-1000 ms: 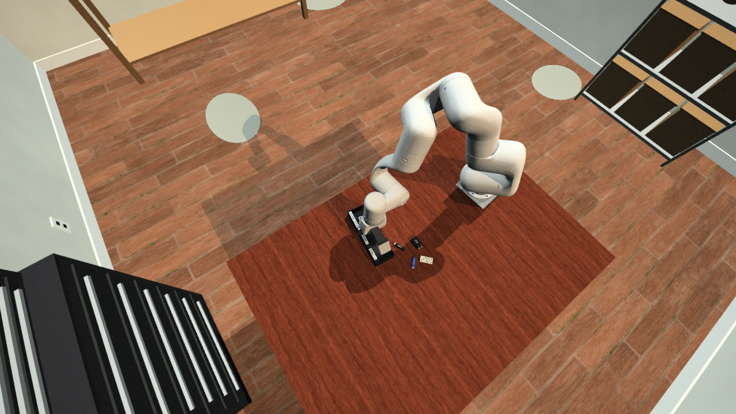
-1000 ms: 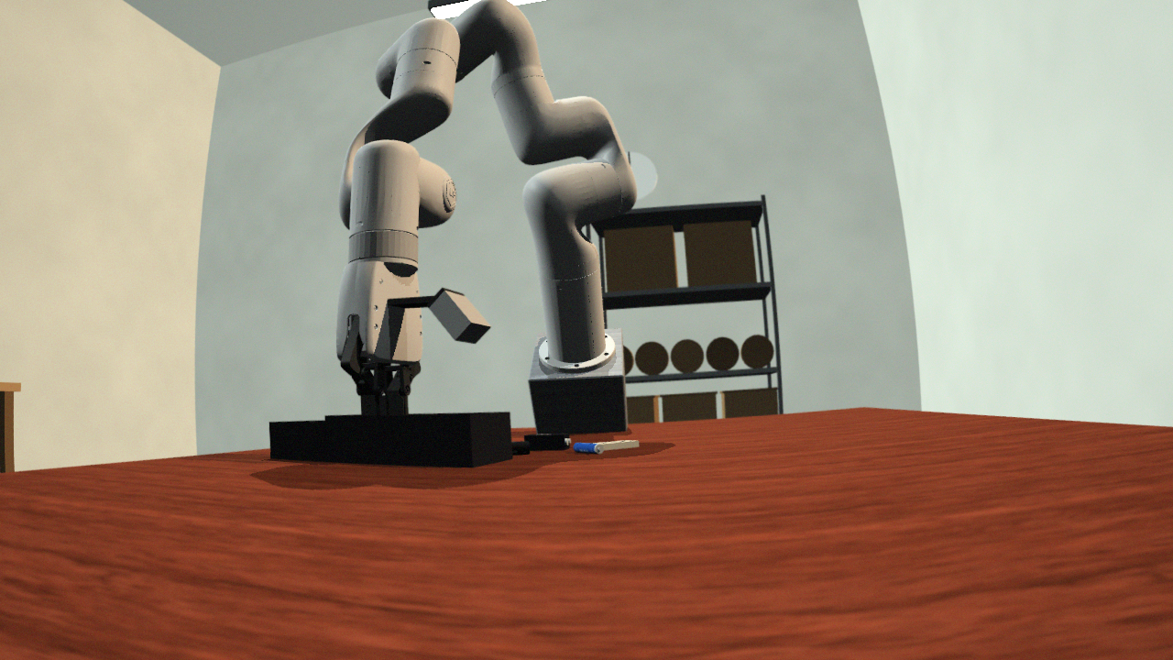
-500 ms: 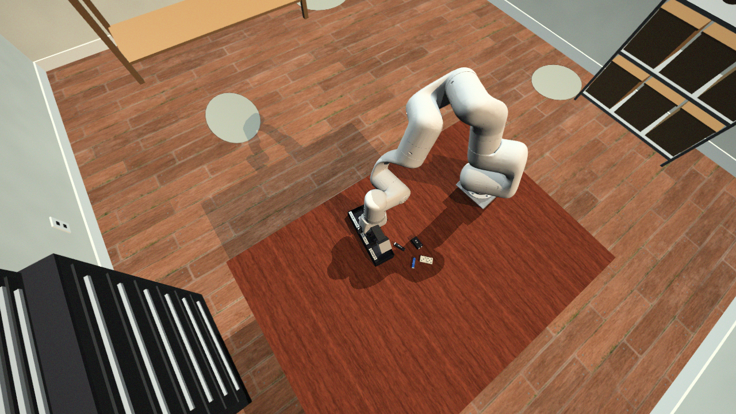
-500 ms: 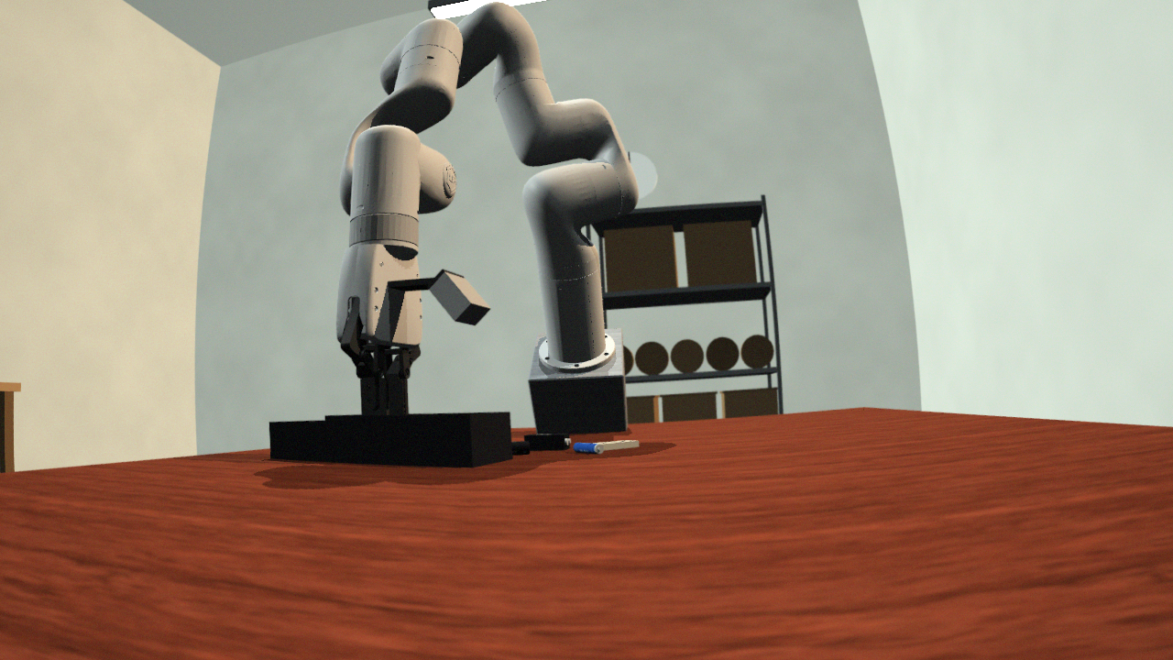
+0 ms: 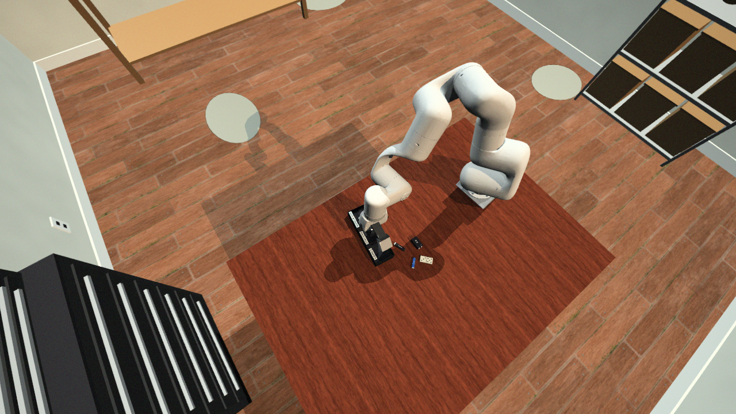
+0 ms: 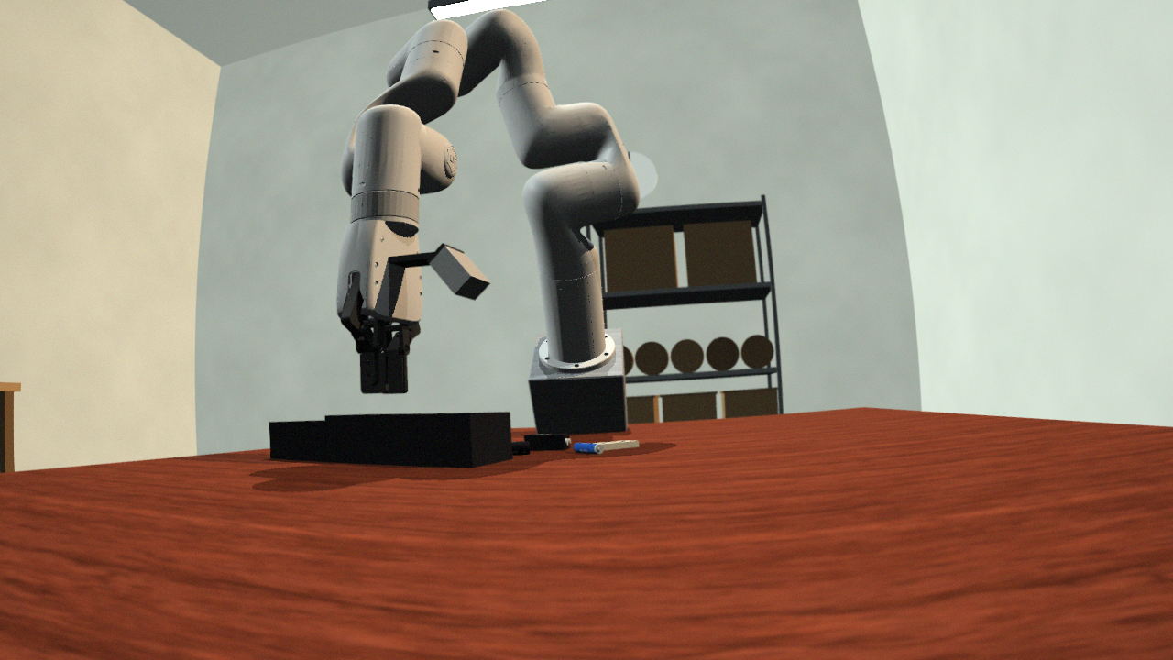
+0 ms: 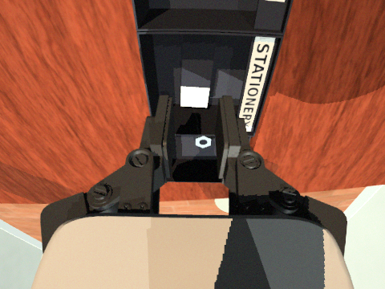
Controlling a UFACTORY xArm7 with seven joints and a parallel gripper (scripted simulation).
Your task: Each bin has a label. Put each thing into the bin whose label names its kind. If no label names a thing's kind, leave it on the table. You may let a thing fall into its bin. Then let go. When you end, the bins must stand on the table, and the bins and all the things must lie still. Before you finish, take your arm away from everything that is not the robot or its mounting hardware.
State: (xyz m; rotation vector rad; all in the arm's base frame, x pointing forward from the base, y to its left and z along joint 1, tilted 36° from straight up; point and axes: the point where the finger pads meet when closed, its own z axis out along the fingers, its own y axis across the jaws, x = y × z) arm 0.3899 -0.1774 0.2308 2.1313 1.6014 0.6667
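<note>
Now: the pale domino tile 230 mm to the left of my hand, 80 mm below it and 80 mm behind it. The rest, counted from my hand: black bin row: 70 mm below, 10 mm ahead; then nut: 80 mm to the right, 80 mm below, 20 mm behind; then black cylindrical battery: 120 mm to the left, 80 mm below, 50 mm behind.
</note>
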